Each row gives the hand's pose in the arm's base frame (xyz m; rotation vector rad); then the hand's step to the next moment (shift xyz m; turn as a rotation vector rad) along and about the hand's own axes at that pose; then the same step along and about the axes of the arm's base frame.
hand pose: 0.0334 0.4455 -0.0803 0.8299 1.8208 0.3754
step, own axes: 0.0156 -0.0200 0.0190 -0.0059 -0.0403 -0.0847
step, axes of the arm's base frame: 0.0067 -0.0058 -0.0304 -0.0903 -0.0221 0.0136
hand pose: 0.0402 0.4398 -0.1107 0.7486 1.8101 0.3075
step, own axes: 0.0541 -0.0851 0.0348 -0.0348 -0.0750 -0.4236
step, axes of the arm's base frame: -0.0079 -0.0366 -0.0999 -0.4076 -0.0167 0.1408
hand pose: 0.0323 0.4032 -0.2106 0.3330 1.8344 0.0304
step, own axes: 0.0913 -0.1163 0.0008 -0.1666 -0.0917 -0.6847
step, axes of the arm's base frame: -0.0465 -0.0895 -0.1081 -0.6252 -0.0254 0.3367
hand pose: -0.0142 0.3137 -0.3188 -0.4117 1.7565 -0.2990
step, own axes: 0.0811 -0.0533 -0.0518 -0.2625 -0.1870 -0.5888
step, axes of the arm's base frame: -0.0600 -0.0840 -0.0380 -0.5026 -0.0682 0.4397
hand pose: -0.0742 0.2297 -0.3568 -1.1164 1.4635 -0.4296
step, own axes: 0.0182 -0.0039 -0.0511 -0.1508 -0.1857 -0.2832
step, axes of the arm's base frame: -0.0424 -0.0336 0.0055 -0.2084 -0.0581 0.3010
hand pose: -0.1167 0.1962 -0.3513 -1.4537 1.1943 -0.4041
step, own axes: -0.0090 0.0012 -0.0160 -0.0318 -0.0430 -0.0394
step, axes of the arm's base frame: -0.0171 -0.0009 0.0068 -0.0261 -0.0021 0.0610
